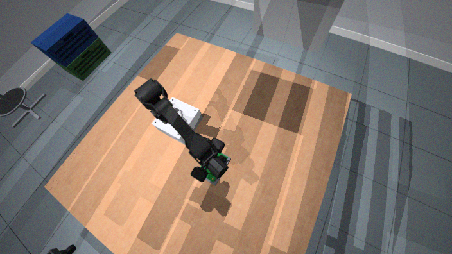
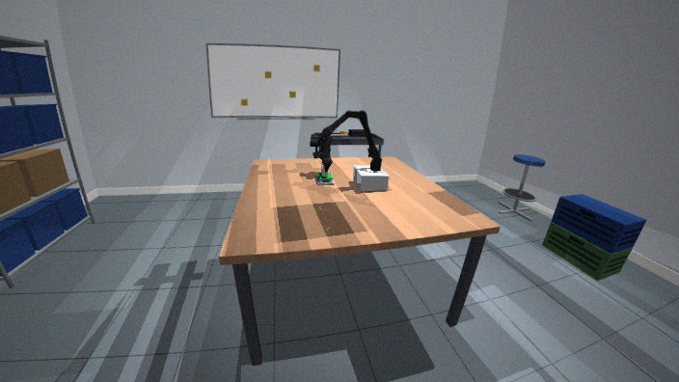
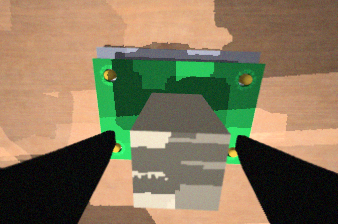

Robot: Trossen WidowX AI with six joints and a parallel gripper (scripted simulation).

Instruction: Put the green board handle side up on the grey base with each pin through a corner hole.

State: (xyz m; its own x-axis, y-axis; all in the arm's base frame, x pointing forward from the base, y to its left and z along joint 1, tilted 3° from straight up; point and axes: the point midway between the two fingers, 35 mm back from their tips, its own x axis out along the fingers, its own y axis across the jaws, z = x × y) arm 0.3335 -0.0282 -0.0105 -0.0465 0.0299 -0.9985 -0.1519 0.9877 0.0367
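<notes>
The green board lies 20 mm below my gripper tip. The rest, counted from my gripper tip: grey base 70 mm below.
</notes>
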